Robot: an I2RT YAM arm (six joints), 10 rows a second.
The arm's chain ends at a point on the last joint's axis. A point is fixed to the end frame.
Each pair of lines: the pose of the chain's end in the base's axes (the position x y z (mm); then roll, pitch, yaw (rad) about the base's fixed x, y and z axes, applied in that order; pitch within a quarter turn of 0, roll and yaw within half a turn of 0), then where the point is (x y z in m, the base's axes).
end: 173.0 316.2 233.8 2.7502 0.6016 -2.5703
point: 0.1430 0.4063 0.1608
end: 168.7 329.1 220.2 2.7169 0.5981 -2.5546
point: 0.1343 0.4196 0.1497
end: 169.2 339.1 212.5 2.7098 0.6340 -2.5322
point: 0.1342 0.4304 0.1433
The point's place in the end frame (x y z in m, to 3 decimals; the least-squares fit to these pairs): 0.022 0.057 0.103
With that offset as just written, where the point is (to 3 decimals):
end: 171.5 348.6 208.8 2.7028 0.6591 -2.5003
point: 0.134 0.440 0.141
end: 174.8 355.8 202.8 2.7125 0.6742 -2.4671
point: 0.136 0.446 0.134
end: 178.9 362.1 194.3 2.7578 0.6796 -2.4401
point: 0.142 0.451 0.123
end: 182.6 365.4 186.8 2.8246 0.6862 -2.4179
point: 0.151 0.452 0.111
